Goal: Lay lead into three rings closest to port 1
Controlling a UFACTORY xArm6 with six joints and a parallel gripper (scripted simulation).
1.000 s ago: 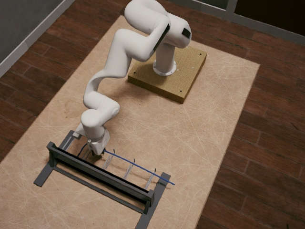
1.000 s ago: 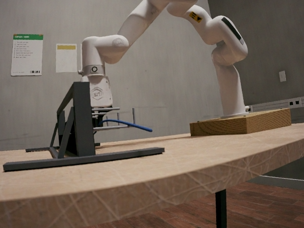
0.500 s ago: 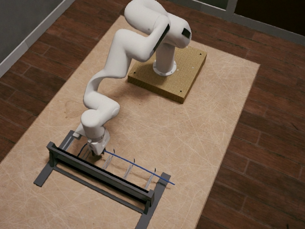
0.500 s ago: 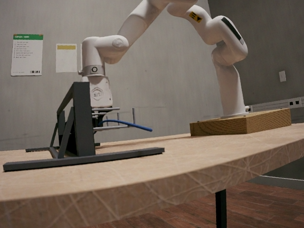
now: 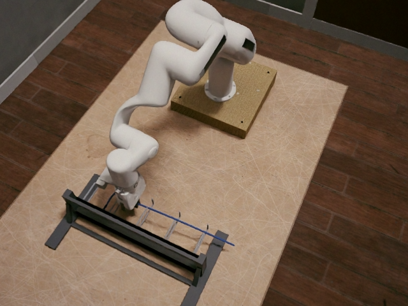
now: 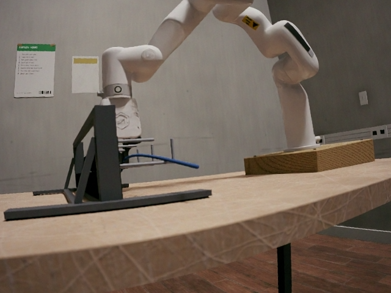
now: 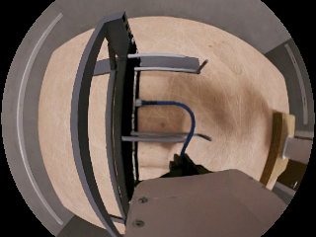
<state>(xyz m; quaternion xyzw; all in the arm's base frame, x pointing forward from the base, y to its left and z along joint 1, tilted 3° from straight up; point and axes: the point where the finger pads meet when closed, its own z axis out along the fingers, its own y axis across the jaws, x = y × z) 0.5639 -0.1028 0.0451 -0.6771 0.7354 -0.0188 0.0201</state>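
Now: hand 9 cm short of the dark grey rack, 5 cm to the right of it and 1 cm above it.
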